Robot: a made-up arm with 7 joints. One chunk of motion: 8 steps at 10 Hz.
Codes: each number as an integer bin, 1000 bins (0 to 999) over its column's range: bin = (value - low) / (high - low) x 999, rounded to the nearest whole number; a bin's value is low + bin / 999 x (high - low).
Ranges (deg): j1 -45..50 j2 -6..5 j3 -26..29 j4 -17..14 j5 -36..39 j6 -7..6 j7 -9..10
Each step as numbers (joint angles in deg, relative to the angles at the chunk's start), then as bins.
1 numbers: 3.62 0.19 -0.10 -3.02 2.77 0.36 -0.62
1 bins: 511 562 470 451 516 566 441
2 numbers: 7.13 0.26 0.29 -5.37 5.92 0.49 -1.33
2 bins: 548 569 478 375 558 576 403
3 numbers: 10.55 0.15 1.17 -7.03 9.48 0.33 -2.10
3 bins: 584 559 494 321 606 563 363
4 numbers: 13.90 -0.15 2.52 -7.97 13.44 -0.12 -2.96
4 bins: 619 531 518 291 659 529 318
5 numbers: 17.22 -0.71 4.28 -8.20 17.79 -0.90 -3.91
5 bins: 654 480 550 284 716 469 268
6 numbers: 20.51 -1.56 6.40 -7.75 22.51 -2.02 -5.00
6 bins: 689 403 589 298 779 383 210
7 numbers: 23.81 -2.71 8.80 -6.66 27.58 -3.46 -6.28
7 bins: 724 299 632 333 847 272 143
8 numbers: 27.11 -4.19 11.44 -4.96 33.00 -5.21 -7.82
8 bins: 758 164 680 388 919 138 62
